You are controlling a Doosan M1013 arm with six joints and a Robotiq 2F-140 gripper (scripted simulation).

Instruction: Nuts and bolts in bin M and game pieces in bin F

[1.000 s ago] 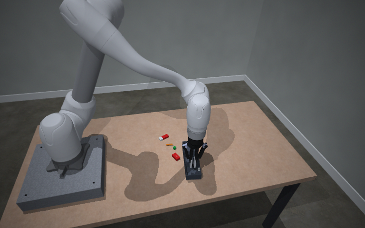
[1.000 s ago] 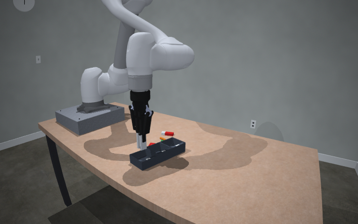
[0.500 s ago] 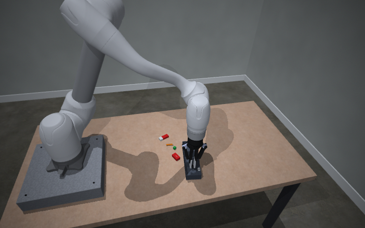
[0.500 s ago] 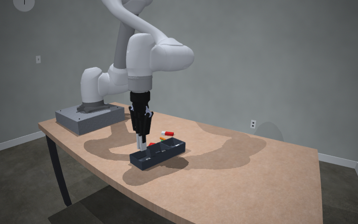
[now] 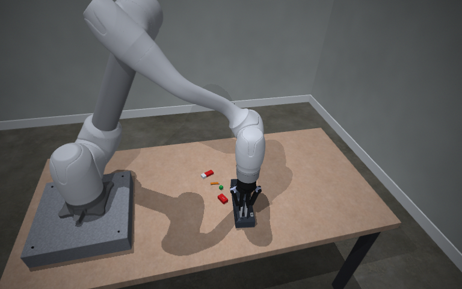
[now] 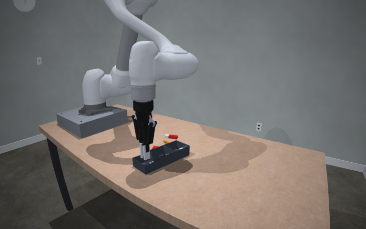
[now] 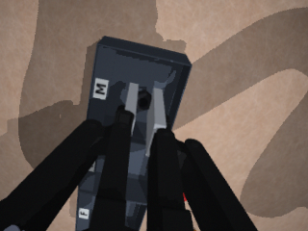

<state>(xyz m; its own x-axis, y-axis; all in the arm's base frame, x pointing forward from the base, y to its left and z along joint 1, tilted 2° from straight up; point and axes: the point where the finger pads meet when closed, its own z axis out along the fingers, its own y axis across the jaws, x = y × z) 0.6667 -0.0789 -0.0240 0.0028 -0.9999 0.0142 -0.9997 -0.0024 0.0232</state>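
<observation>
Right now the green die is 190 mm to the left of my hand, 80 mm behind it and 60 mm below it. The rest, counted from my hand: black nut: 30 mm below; then red block: 130 mm to the left, 90 mm behind, 60 mm below; then dark three-compartment bin: 80 mm to the left, 50 mm below, 10 mm ahead.
</observation>
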